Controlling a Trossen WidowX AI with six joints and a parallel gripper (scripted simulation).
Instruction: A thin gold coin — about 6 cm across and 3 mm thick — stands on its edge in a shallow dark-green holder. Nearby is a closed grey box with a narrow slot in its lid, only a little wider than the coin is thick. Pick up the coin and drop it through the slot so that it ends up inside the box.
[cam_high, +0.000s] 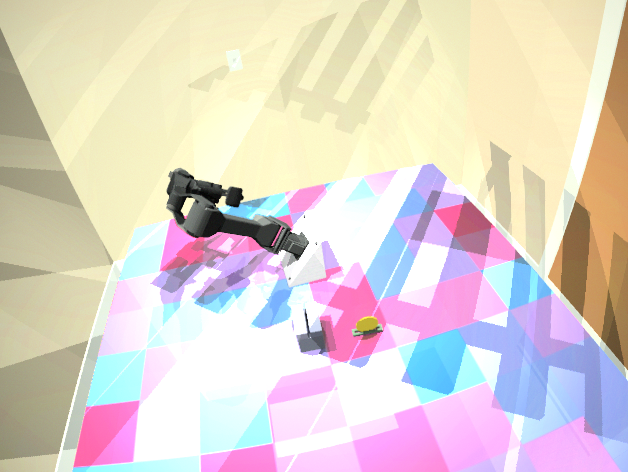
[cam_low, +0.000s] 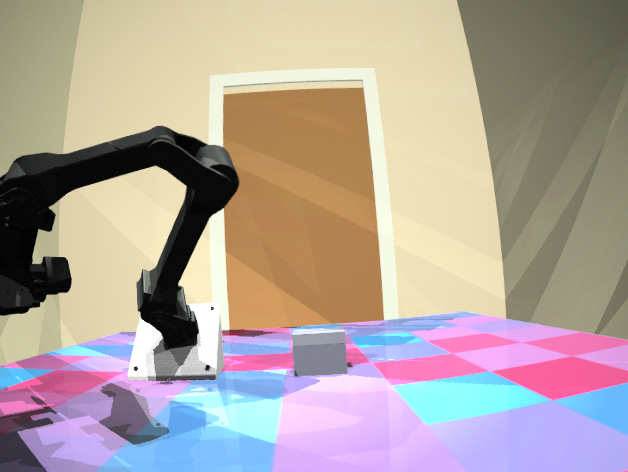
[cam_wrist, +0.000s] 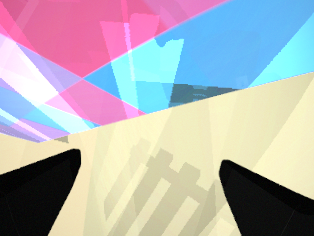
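The gold coin lies 59 cm ahead of my gripper tip, 19 cm to the left of it and 11 cm below it.
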